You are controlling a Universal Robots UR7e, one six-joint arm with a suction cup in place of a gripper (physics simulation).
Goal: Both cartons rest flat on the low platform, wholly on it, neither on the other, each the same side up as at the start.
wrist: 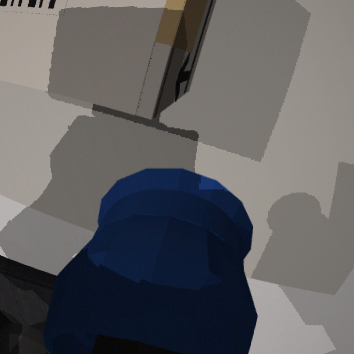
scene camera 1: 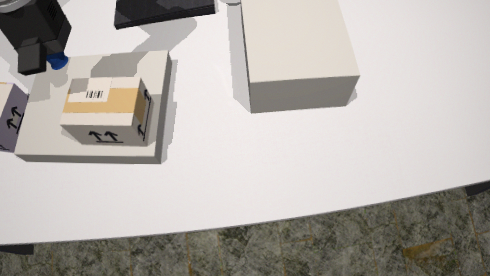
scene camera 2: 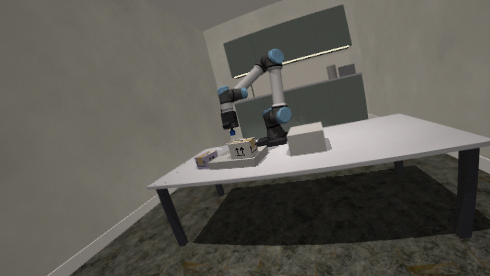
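Note:
A white carton with orange tape and a barcode label rests flat on the low platform, its side arrows pointing up. A purple carton with orange tape is beside the platform's left edge, on the table; scene camera 1 cuts it off, and whether it touches the platform is unclear. My gripper, a blue suction cup, is open and holds nothing. It hangs above the platform's back left part, behind the white carton.
A large cream block stands on the white table, right of the platform. The arm's black base is behind, between platform and block. The table's front edge runs below them.

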